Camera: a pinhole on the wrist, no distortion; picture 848 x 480 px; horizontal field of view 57.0 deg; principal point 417.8 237.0 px. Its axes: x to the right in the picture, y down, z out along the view. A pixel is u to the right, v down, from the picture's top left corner.
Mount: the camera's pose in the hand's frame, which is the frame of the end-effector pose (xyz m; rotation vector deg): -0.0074 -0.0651 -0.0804 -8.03 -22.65 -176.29
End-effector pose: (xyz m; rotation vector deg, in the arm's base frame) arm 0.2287 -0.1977 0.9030 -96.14 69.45 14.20
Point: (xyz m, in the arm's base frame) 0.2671 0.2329 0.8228
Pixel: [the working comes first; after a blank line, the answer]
In the camera's frame: 0.2203 0.0266 0.4680

785 281
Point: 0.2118 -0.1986 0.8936
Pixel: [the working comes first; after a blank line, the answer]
In the camera's frame: -0.0007 -0.0617 0.0970

outside the picture
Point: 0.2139 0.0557 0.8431
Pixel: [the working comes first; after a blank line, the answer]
In the camera's frame: 0.1369 -0.0405 0.3157

756 137
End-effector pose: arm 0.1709 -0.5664 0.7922 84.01 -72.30 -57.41
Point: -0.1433 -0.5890 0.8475
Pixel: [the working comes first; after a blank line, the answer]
In the camera's frame: 0.0452 -0.0946 0.4067

505 55
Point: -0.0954 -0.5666 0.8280
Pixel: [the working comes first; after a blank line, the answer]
In the camera's frame: 0.0570 -0.0763 0.3547

543 69
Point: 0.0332 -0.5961 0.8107
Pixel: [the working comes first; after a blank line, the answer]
In the camera's frame: 0.0000 -0.0588 0.2357

418 42
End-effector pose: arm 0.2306 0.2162 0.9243 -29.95 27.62 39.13
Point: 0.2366 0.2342 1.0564
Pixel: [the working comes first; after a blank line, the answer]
In the camera's frame: 0.0729 0.0126 0.1908

716 289
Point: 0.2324 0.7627 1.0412
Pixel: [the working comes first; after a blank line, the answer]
In the camera's frame: -0.1560 -0.2440 0.5924

outside the picture
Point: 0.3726 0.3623 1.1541
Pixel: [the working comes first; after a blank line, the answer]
In the camera's frame: -0.0038 0.1003 0.3665

410 451
